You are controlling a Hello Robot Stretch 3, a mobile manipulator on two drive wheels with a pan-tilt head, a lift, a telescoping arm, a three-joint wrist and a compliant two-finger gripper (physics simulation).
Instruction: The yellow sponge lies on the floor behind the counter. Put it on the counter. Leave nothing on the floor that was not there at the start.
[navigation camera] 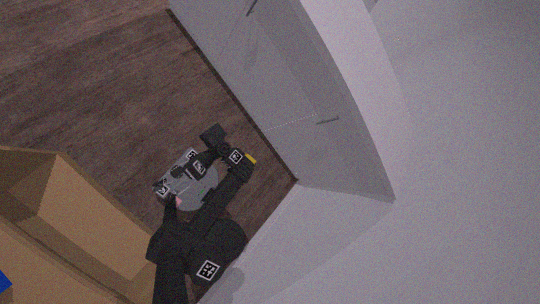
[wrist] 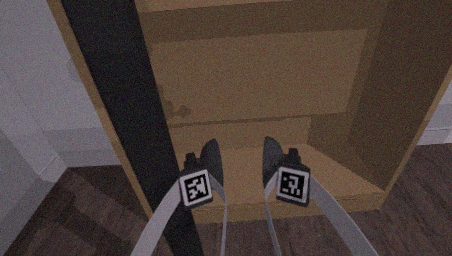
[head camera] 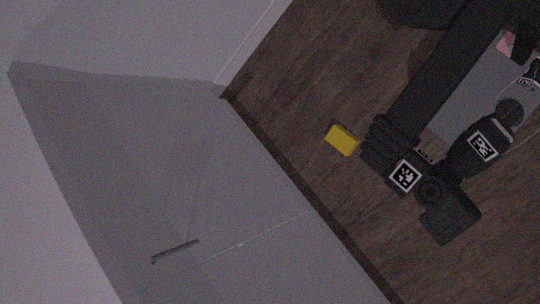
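Where they show: gripper, fingertip midpoint: (navigation camera: 158, 195); robot's base, origin of the base link: (navigation camera: 177, 170) (head camera: 506, 112).
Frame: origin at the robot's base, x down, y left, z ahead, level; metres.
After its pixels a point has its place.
The yellow sponge (head camera: 342, 140) {x -0.045, y -0.395, z -0.349 m} (navigation camera: 251, 159) {x -0.045, y -0.415, z -0.362 m} lies flat on the floor, close to the dark base edge of the grey cabinet front of the counter (head camera: 165, 165) {x -0.591, y -0.588, z -0.538 m} (navigation camera: 295, 95) {x -0.623, y -0.642, z -0.135 m}. In the head and navigation views it shows right beside the ribbed end of my arm, which hides part of it in the navigation view. The sponge does not show in the wrist view. My gripper (wrist: 241, 155) {x -0.573, y 0.094, z 0.016 m} is open and empty, its two dark fingertips apart in front of a wooden shelf unit. It is folded back over my base, away from the sponge.
The wooden shelf unit (navigation camera: 142, 226) {x -0.057, y 0.389, z -0.060 m} (wrist: 280, 207) stands at the lower left in the navigation view, with a blue thing (navigation camera: 4, 282) {x -0.687, y 0.438, z 0.165 m} at its edge. A pale wall (head camera: 150, 35) {x -0.505, y -0.388, z -0.883 m} (navigation camera: 295, 220) {x -0.284, y -0.220, z -0.861 m} meets the counter at a corner. My grey base (head camera: 462, 100) {x -0.160, y -0.048, z -0.114 m} (navigation camera: 192, 200) {x -0.159, y 0.079, z -0.180 m} is under the arm.
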